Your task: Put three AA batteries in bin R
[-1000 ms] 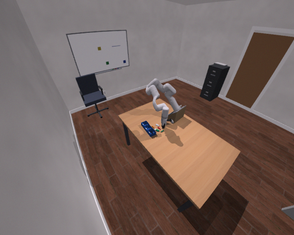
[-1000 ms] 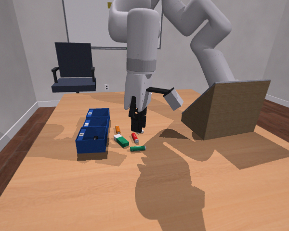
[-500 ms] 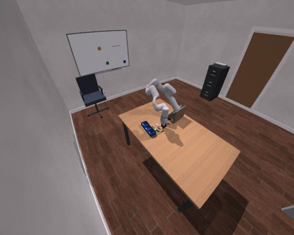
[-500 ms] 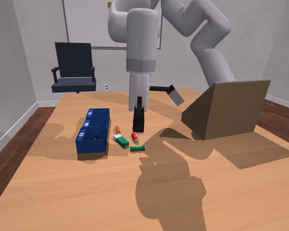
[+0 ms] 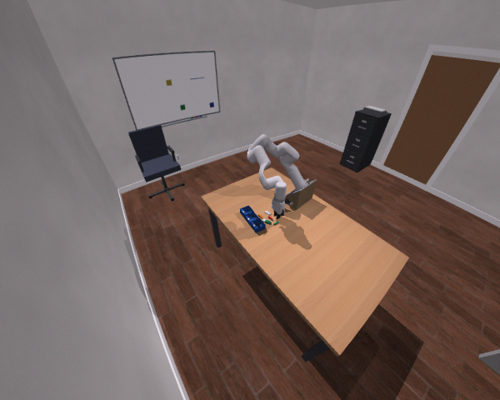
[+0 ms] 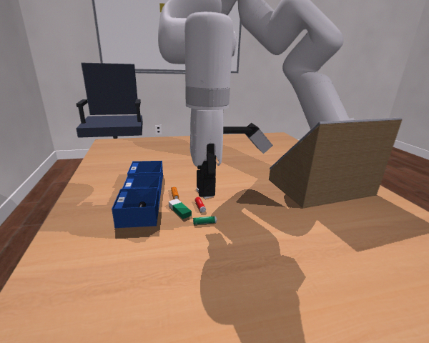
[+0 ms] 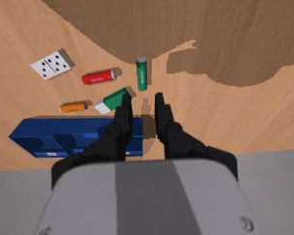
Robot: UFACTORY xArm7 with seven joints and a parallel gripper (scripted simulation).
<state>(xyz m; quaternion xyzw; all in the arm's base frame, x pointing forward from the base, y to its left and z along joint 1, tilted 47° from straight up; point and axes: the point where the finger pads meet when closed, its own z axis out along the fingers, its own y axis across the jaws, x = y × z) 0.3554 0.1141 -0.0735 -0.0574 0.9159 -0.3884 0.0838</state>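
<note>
The green AA battery is 90 mm below my hand. From my hand the other things lie so: red battery: 60 mm to the right, 90 mm below; white domino: 10 mm behind, 130 mm to the right, 90 mm below; green-and-white block: 60 mm ahead, 60 mm to the right, 90 mm below.
</note>
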